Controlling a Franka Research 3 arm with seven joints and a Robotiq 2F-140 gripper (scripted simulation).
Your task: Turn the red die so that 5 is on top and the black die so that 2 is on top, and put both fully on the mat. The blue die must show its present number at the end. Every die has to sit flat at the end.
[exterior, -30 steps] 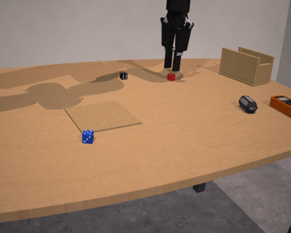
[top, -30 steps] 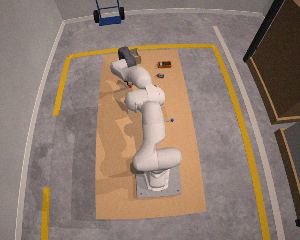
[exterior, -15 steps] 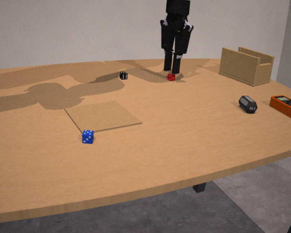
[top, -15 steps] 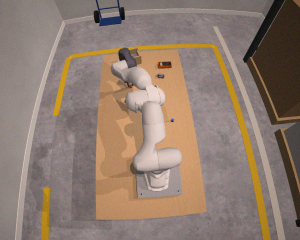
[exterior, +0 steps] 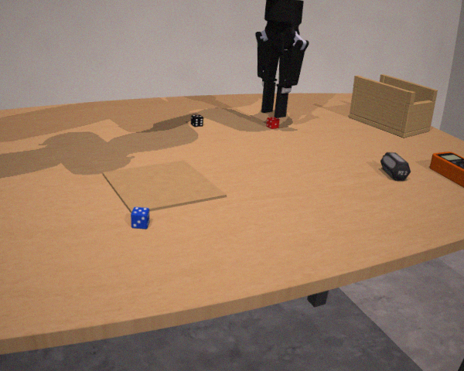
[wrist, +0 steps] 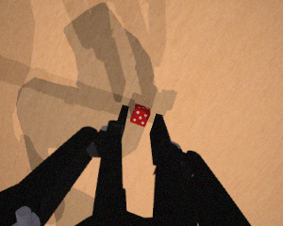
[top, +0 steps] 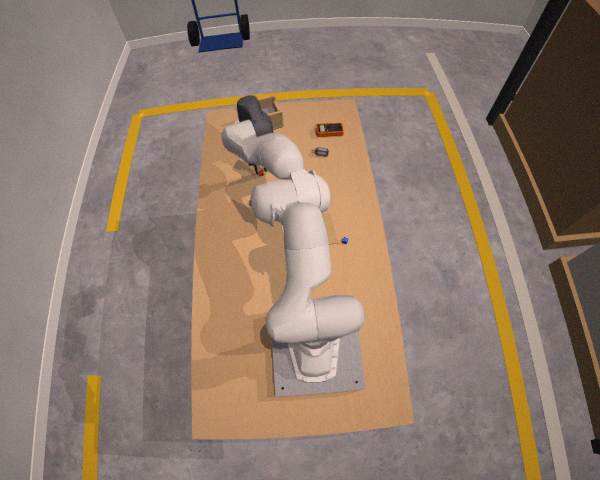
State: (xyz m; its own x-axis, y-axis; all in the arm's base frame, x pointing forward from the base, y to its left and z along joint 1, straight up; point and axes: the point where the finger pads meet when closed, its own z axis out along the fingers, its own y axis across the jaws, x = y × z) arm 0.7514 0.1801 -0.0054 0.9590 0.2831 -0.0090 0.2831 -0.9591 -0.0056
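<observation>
My hand is 5 cm above the red die. Also, from my hand: dark grey device: 10 cm ahead, 27 cm to the right, 4 cm below; then black die: 15 cm behind, 4 cm to the left, 5 cm below; then wooden box: 33 cm ahead, 1 cm to the right, 1 cm below.
</observation>
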